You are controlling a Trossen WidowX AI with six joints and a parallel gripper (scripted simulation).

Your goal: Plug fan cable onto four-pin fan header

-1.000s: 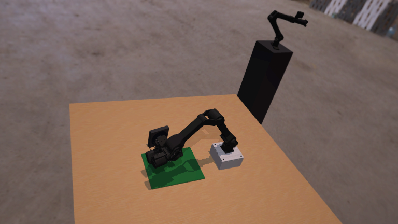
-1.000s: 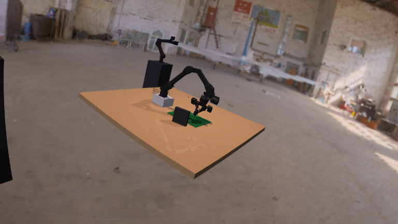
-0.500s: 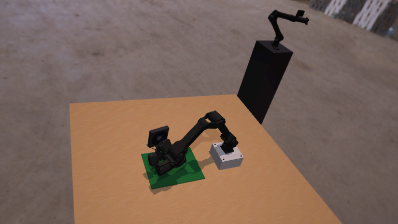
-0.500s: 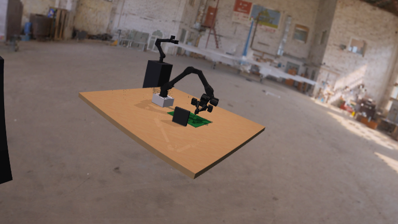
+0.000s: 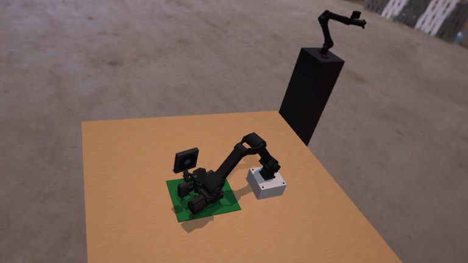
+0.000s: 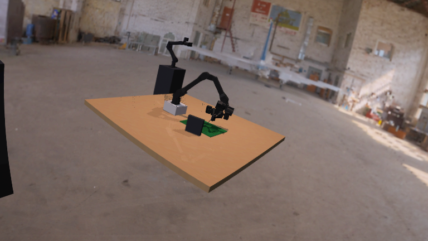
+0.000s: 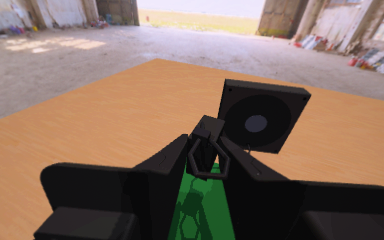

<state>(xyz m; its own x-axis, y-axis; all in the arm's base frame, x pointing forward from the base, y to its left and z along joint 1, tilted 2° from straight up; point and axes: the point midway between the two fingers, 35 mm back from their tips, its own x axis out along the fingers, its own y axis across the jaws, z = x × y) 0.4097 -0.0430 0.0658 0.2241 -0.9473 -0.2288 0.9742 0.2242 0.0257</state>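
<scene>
Now: the green board 9 cm behind my gripper tip, 4 cm to the left of it and 13 cm below it. The rest, counted from my gripper tip: black plug: 1 cm below; then black fan: 7 cm behind, 14 cm to the right, 6 cm below.
</scene>
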